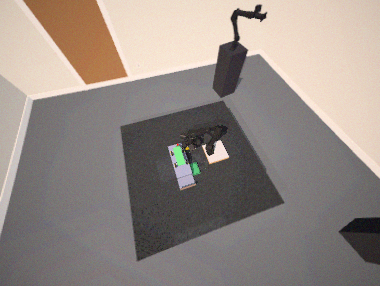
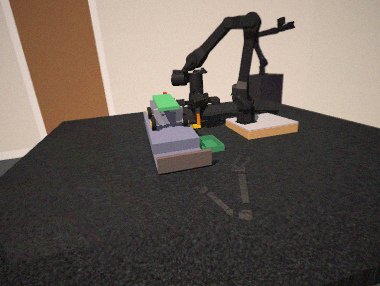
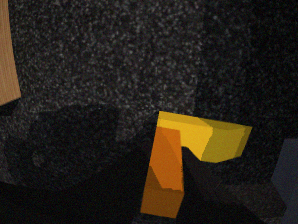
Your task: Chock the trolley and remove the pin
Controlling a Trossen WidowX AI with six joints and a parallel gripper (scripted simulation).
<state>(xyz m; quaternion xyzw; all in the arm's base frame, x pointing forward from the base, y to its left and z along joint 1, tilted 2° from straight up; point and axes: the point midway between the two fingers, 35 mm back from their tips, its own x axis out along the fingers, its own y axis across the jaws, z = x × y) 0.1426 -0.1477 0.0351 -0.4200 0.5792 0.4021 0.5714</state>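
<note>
The trolley is 17 cm ahead of my gripper tip, 8 cm to the left of it and 8 cm above it. Round my gripper tip: grey ramp 17 cm ahead, 9 cm to the left, 2 cm above; then yellow chock 2 cm ahead, 1 cm to the right, 1 cm below; then red-headed stop pin 13 cm ahead, 10 cm above, 3 cm to the right.
</note>
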